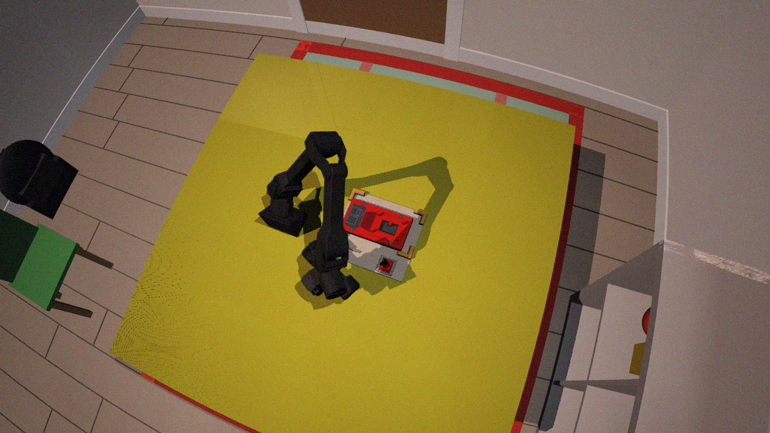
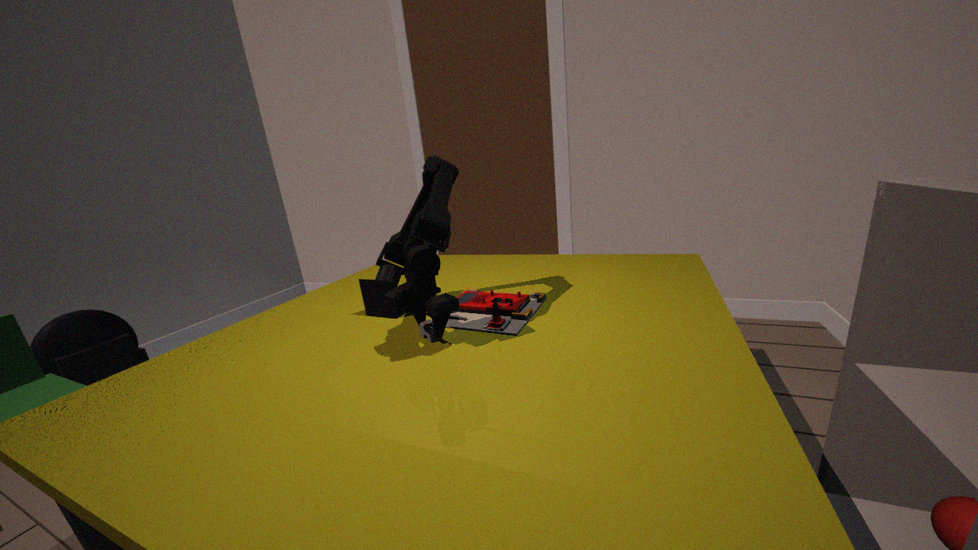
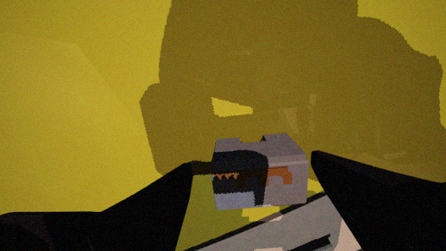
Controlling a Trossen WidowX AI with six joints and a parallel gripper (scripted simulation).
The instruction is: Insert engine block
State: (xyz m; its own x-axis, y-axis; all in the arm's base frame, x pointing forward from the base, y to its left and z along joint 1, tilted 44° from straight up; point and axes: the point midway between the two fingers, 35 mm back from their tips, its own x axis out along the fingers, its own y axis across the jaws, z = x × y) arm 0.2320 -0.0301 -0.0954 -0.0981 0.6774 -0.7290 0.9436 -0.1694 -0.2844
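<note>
Right now my gripper tip is right at the engine block. Round my gripper tip: beige base plate: 50 mm ahead, 190 mm to the left.
</note>
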